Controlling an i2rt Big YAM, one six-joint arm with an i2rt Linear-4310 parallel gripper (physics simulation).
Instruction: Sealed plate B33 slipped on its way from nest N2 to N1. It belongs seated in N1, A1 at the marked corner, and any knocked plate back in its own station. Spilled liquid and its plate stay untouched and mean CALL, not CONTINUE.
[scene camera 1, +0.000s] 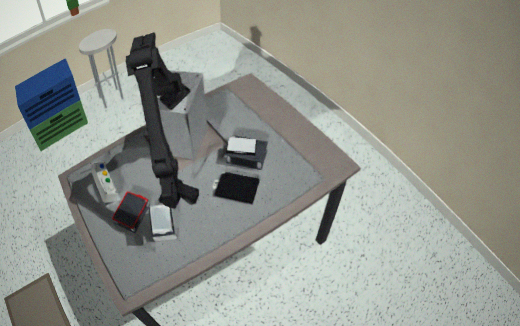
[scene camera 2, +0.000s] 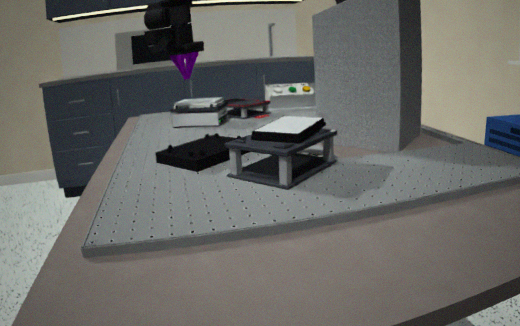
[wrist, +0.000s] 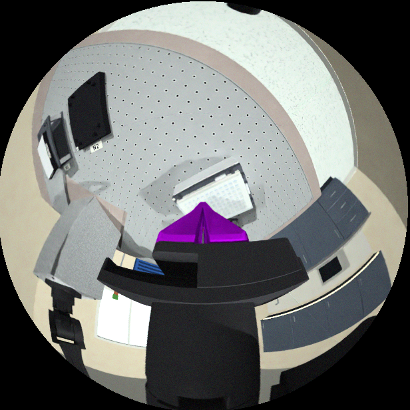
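Pixels of known places: gripper, fingertip midpoint: (scene camera 1: 172, 207) (scene camera 2: 187, 79); arm's base, link origin: (scene camera 1: 175, 96) (scene camera 2: 356, 6).
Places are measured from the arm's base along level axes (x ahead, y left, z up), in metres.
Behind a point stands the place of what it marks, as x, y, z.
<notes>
My gripper (scene camera 2: 186, 78) {0.325, -0.322, -0.167} (wrist: 202, 206) is shut and empty, its purple tips above the pegboard near the white device; its fingers are hidden in scene view 1. A black-rimmed plate with a white top (scene camera 1: 241, 145) {0.271, 0.129, -0.232} (scene camera 2: 289, 128) {0.286, 0.162, -0.233} (wrist: 46, 157) lies on the raised grey nest (scene camera 1: 261, 149) {0.342, 0.181, -0.249} (scene camera 2: 285, 171) {0.332, 0.227, -0.280}; its label, corner mark and exact seating cannot be read. The low black nest labelled N2 (scene camera 1: 236, 188) {0.384, -0.028, -0.285} (scene camera 2: 195, 156) {0.417, 0.047, -0.285} (wrist: 90, 110) bears no plate. A white well plate (scene camera 1: 161, 219) {0.291, -0.376, -0.235} (scene camera 2: 200, 103) {0.290, -0.328, -0.240} (wrist: 225, 197) sits on the white device (scene camera 2: 197, 118) {0.303, -0.328, -0.281}. No spilled liquid can be made out.
A red-rimmed dark stand (scene camera 1: 131, 210) {0.137, -0.439, -0.267} (scene camera 2: 247, 104) {0.132, -0.365, -0.265} is beside the white device. A control box with coloured buttons (scene camera 1: 104, 181) {-0.068, -0.450, -0.235} (scene camera 2: 291, 95) {-0.053, -0.418, -0.259} stands near the table's far edge. The tall grey arm pedestal (scene camera 1: 181, 132) {0.074, -0.045, -0.145} (scene camera 2: 357, 75) {0.063, 0.069, -0.160} (wrist: 85, 245) rises beside the raised nest.
</notes>
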